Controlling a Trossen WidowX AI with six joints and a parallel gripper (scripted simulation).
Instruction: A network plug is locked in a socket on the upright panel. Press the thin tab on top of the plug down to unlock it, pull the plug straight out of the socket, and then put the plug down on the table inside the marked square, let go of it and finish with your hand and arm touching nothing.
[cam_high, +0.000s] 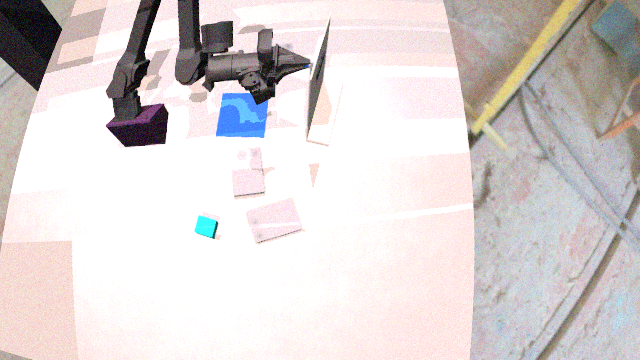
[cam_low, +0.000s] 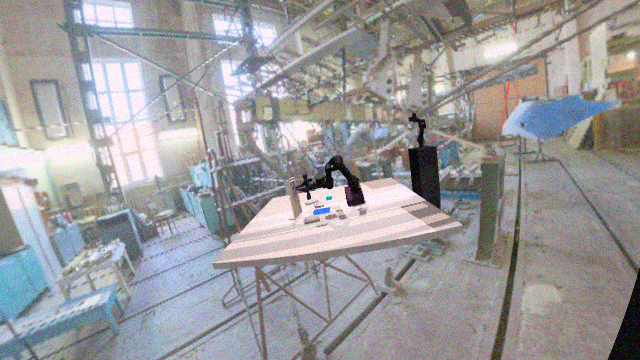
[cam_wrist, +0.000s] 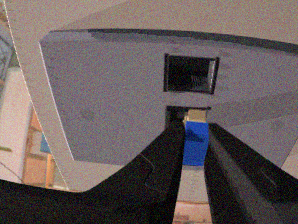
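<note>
The blue square is 16 cm behind my gripper tip, 1 cm to the right of it and 21 cm below it. Also, from my gripper tip: network plug right at my gripper tip; upright panel 2 cm ahead, 1 cm to the right, 8 cm below; cyan cube 24 cm behind, 29 cm to the right, 19 cm below.
</note>
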